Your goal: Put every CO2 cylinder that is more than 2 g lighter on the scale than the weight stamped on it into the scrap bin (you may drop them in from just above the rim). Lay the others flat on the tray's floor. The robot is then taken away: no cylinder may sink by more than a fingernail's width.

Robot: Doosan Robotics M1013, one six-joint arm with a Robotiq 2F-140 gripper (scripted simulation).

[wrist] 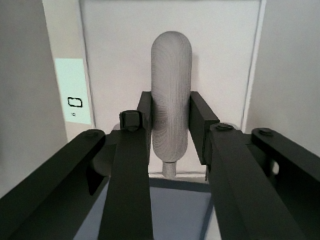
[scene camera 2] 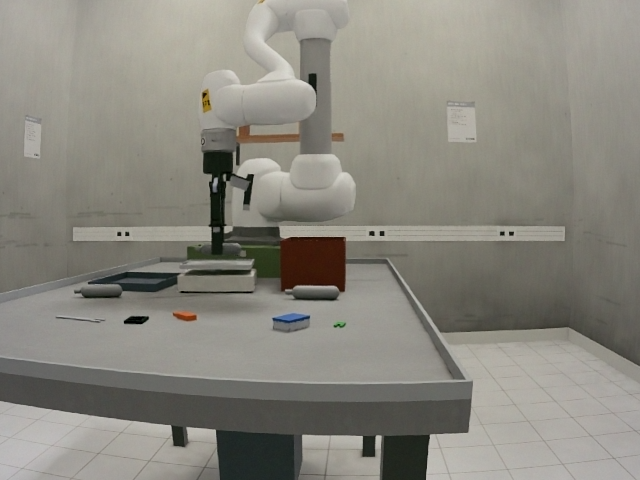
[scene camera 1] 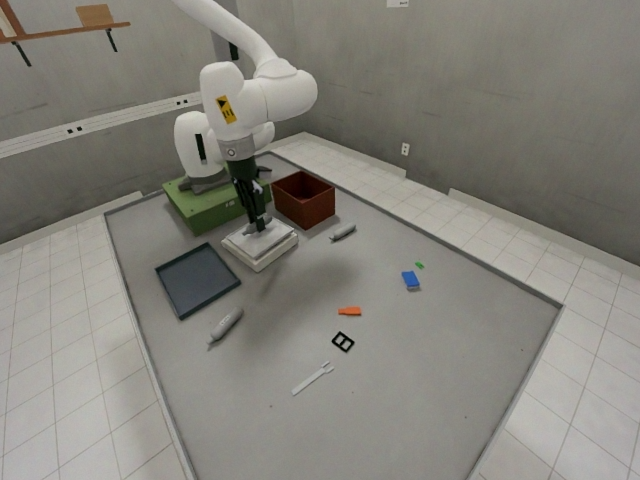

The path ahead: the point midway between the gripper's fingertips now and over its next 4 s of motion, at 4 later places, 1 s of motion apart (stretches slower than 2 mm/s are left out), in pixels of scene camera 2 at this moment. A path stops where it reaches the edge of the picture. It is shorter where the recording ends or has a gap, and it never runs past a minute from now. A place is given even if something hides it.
My gripper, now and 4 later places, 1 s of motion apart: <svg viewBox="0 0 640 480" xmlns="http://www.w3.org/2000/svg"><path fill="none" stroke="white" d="M218 253L218 259L217 217L222 189L218 202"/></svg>
